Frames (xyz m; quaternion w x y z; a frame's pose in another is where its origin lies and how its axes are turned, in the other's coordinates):
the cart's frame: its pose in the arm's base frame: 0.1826 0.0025 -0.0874 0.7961 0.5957 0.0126 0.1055
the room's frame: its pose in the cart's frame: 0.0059 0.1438 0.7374 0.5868 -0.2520 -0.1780 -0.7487
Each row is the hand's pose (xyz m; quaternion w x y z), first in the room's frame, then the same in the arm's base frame.
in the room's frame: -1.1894 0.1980 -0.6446 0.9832 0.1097 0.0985 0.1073
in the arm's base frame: 0.3104 0.6998 0.4417 0.7097 0.3256 0.2623 -0.5670
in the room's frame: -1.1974 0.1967 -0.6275 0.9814 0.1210 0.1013 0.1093
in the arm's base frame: 0.3122 0.6960 0.4602 0.7071 0.3355 0.2562 -0.5673
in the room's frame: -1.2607 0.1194 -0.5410 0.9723 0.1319 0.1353 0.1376
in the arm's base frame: 0.2518 0.6854 0.5772 0.7073 0.3714 0.2659 -0.5394
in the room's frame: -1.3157 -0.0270 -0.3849 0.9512 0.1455 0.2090 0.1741
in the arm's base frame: 0.1376 0.6179 0.7539 0.6927 0.4350 0.2969 -0.4927
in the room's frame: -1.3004 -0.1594 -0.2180 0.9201 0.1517 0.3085 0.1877
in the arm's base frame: 0.0411 0.4898 0.8950 0.6503 0.5016 0.3515 -0.4494
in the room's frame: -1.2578 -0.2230 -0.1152 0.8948 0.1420 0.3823 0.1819
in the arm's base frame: 0.0000 0.3868 0.9594 0.6094 0.5362 0.4029 -0.4229
